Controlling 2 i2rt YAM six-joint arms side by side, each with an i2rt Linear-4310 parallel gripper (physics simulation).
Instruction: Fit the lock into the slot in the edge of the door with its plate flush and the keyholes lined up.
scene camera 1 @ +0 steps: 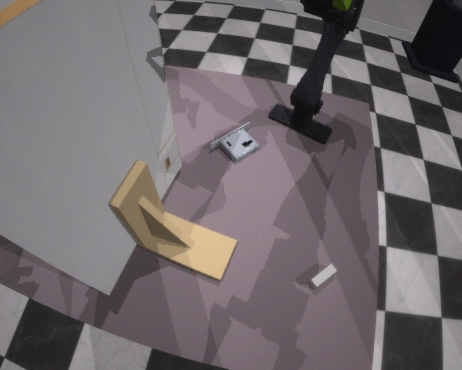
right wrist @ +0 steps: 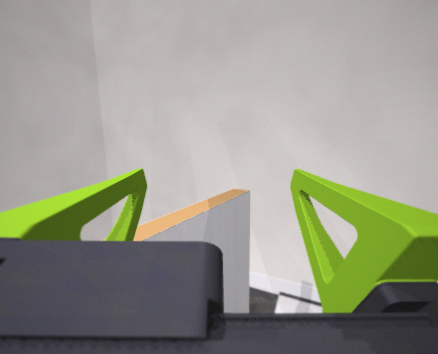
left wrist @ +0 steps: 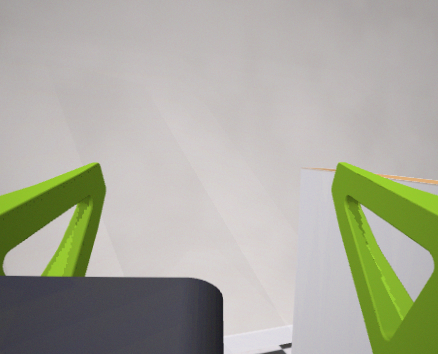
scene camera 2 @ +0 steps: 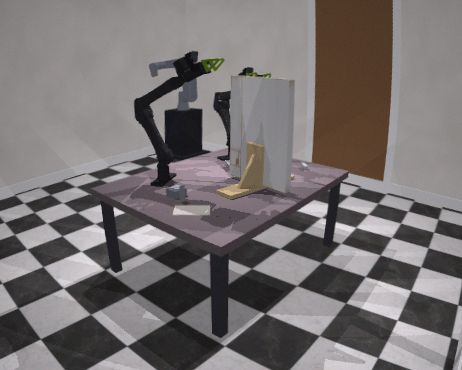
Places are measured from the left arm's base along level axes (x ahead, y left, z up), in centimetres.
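Pixels of known places: left gripper, fingertip midpoint: (left wrist: 218,175) (scene camera 2: 263,73); right gripper, fingertip midpoint: (right wrist: 218,177) (scene camera 2: 221,59); left arm's base, origin of the base link: (scene camera 1: 300,124); right arm's base, origin of the base link: (scene camera 2: 163,180).
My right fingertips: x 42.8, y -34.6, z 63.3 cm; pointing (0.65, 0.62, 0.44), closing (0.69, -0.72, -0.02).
Observation:
Ahead of a thing's pixels: the offset from my right fingertips to its middle. "spot": to the spot under its first point. Level surfaces: height alone.
The grey metal lock @[dx -24.1, dy +23.4, dz -62.2 cm] (scene camera 1: 240,146) lies flat on the table @[dz -63.3 cm] (scene camera 1: 270,210) (scene camera 2: 235,227), with dark openings in its upper face and its long plate toward the upright white door @[dx +9.6, dy +16.2, dz -35.0 cm] (scene camera 1: 75,110) (scene camera 2: 272,125) (left wrist: 320,260) (right wrist: 236,250). In scene camera 2 the lock is mostly hidden by the door. The slot @[spot: dx -4.6, dy +14.9, dz -55.1 cm] (scene camera 1: 167,163) in the door's edge is empty. My left gripper (left wrist: 218,175) is open and empty, high above the table near the door's top; scene camera 1 cuts it off. My right gripper (scene camera 2: 220,63) (right wrist: 218,177) is open and empty, raised high at the picture's left of the door.
A wooden bracket (scene camera 1: 202,247) (scene camera 2: 256,165) stands against the door's foot. A small white block @[dx -2.2, dy +59.4, dz -62.2 cm] (scene camera 1: 324,276) lies apart from the lock. A grey object @[dx +1.7, dy -24.7, dz -61.5 cm] (scene camera 2: 176,192) and a pale flat sheet @[dx +20.9, dy -26.2, dz -63.2 cm] (scene camera 2: 191,210) lie near the right arm's base. A black pedestal (scene camera 1: 437,40) (scene camera 2: 183,132) stands beyond the table.

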